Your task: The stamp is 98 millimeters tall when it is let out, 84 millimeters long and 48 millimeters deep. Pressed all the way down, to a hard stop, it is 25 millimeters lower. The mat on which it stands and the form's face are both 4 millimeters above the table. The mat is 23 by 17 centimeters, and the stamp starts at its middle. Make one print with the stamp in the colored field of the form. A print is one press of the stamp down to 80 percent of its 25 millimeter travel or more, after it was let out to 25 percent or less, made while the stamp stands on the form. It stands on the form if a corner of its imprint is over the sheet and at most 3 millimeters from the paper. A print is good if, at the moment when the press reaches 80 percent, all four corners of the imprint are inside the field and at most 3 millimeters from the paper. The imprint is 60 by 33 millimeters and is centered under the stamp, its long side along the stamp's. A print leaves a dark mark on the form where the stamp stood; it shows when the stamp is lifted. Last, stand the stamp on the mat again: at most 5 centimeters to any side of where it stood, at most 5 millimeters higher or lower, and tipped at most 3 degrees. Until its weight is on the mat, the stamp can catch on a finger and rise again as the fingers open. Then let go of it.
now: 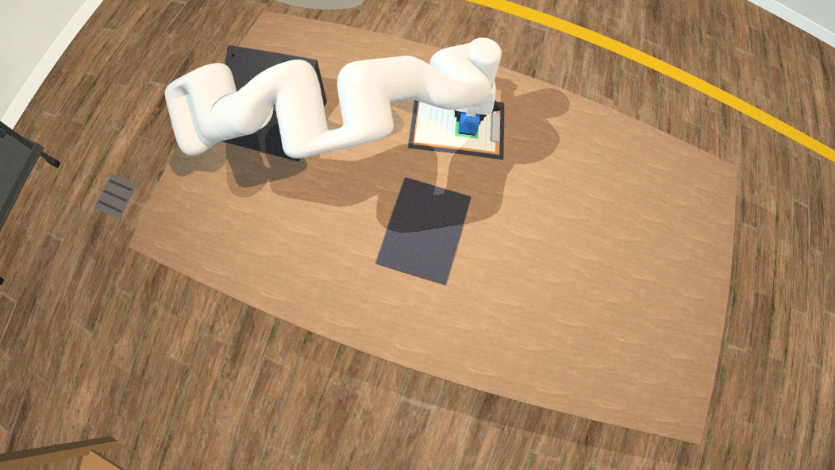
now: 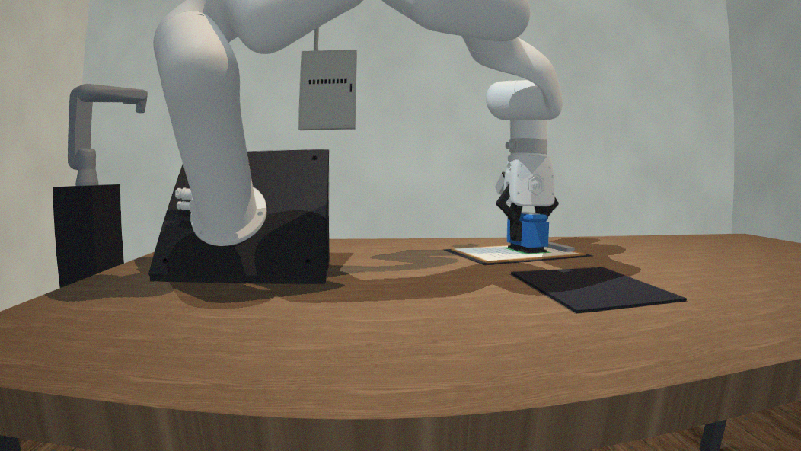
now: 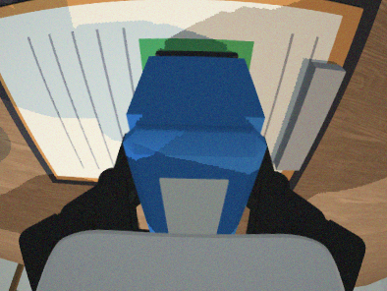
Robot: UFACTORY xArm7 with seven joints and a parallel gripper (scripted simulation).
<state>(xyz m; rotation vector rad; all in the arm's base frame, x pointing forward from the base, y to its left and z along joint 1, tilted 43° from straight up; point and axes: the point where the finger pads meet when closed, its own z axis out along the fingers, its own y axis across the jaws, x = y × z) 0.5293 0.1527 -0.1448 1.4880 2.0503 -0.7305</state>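
Right now my hand is 10 mm past the form, 10 mm to the left of it and 40 mm above it. Round my hand: dark mat (10 mm ahead, 320 mm to the right, 40 mm below); then blue stamp (right at my hand).
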